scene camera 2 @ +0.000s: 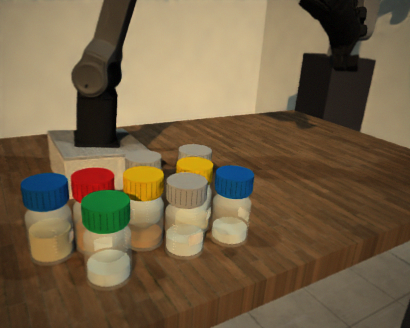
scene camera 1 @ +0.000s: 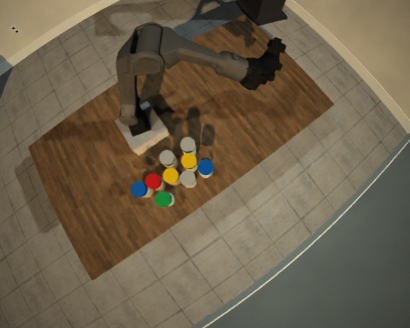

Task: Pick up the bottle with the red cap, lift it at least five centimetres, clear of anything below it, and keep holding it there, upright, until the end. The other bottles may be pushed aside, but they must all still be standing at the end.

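The bottle with the red cap (scene camera 1: 153, 181) (scene camera 2: 93, 185) stands upright in the group. A blue-capped bottle (scene camera 1: 139, 189) (scene camera 2: 45, 192) stands close on one side and a yellow-capped bottle (scene camera 1: 170, 176) (scene camera 2: 143, 184) on the other. A green-capped bottle (scene camera 1: 163, 199) (scene camera 2: 106, 212) stands in front and hides much of the red-capped bottle's body in the scene camera 2 view. My gripper (scene camera 1: 276, 48) (scene camera 2: 345, 63) is high above the table, far from the bottles. Its dark fingers are too unclear to tell open from shut.
A second yellow-capped bottle (scene camera 1: 189, 160) (scene camera 2: 194, 168), three grey-capped bottles (scene camera 1: 188, 178) (scene camera 2: 186, 189) and another blue-capped bottle (scene camera 1: 205, 167) (scene camera 2: 234, 182) also stand upright. The arm's pale base block (scene camera 1: 153, 142) (scene camera 2: 95, 169) is behind the group. A dark pedestal (scene camera 1: 264, 11) (scene camera 2: 350, 92) stands beyond the table.
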